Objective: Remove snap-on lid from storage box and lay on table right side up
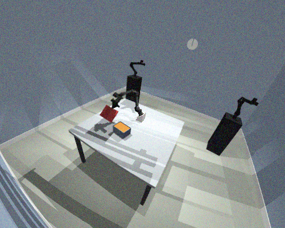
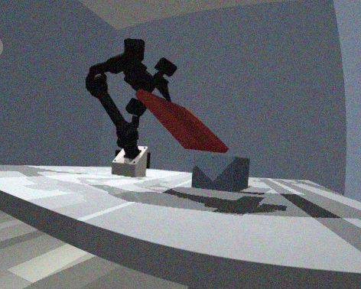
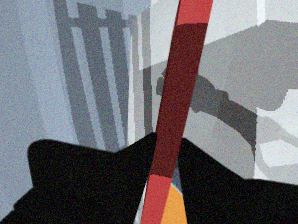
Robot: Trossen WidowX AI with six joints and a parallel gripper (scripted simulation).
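Now: the red lid 7 cm ahead of my gripper tip and 5 cm below it. Round my gripper tip: blue-grey storage box 8 cm ahead, 27 cm to the left, 18 cm below.
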